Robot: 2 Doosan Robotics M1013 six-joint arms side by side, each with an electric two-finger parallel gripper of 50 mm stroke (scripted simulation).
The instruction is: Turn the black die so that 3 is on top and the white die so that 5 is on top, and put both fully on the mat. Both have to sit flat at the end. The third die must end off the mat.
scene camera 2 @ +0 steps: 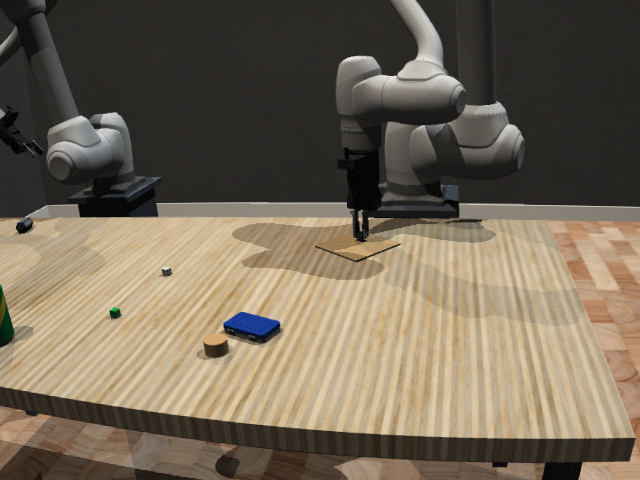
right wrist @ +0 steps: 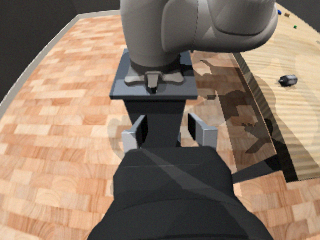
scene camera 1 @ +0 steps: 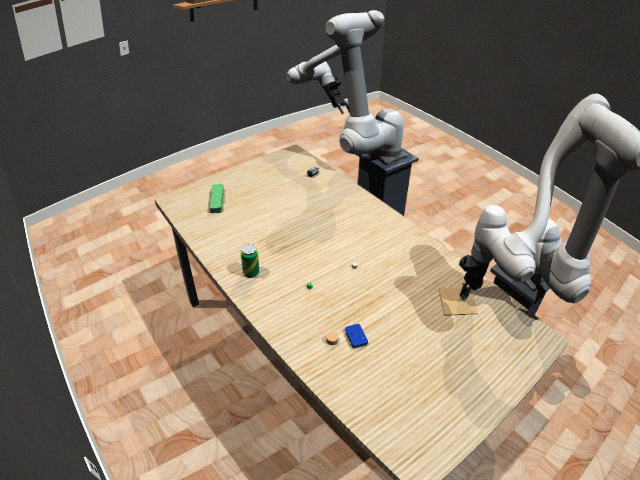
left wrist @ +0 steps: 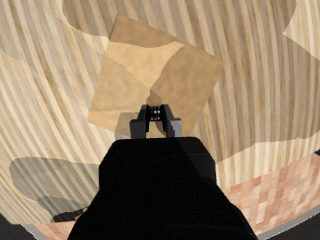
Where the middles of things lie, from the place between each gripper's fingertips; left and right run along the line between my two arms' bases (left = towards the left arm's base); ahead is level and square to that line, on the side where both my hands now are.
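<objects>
Counted from my left hand (scene camera 2: pixel 361 236), the tan mat (scene camera 2: pixel 346 246) is 20 mm ahead and 30 mm below; the blue case (scene camera 2: pixel 255 328) is 460 mm ahead, 60 mm to the right and 20 mm below. Going by their middles, of the things named here the tan mat is the nearest to my left hand.
Counted from my right hand, the tan mat is 33 cm ahead, 135 cm to the left and 16 cm below. By its middle, the tan mat is nearer to my left hand than to my right hand.
</objects>
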